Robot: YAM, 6 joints.
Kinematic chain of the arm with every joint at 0, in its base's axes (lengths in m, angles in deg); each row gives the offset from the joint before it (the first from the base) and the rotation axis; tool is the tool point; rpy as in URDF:
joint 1: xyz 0 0 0.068 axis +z
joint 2: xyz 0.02 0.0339 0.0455 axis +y
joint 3: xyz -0.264 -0.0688 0 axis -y
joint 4: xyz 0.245 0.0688 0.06 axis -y
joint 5: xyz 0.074 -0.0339 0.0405 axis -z
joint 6: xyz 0.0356 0 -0.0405 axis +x
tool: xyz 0 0 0 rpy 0 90 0
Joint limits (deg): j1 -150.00..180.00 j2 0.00..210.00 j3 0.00..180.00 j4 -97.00..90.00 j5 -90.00..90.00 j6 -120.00..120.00
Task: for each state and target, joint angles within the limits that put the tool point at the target. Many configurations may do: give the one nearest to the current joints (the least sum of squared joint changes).
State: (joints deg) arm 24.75 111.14 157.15 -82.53 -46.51 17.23
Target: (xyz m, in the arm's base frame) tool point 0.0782 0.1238 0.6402
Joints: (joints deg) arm 47.06 95.20 170.63 -68.59 -49.54 17.23
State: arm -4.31 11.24 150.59 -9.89 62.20 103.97
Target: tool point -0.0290 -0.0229 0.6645
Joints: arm -11.02 58.33 126.14 -14.64 51.92 103.97
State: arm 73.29 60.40 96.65 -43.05 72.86 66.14
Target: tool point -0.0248 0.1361 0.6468
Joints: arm 113.24 75.62 128.12 -21.90 60.26 66.14
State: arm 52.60 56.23 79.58 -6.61 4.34 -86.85
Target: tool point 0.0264 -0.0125 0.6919
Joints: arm 23.00 65.86 125.74 9.30 37.80 -86.85
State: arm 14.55 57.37 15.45 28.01 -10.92 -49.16
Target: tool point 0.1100 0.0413 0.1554
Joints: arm 14.04 10.02 0.00 -1.03 -22.08 -49.16
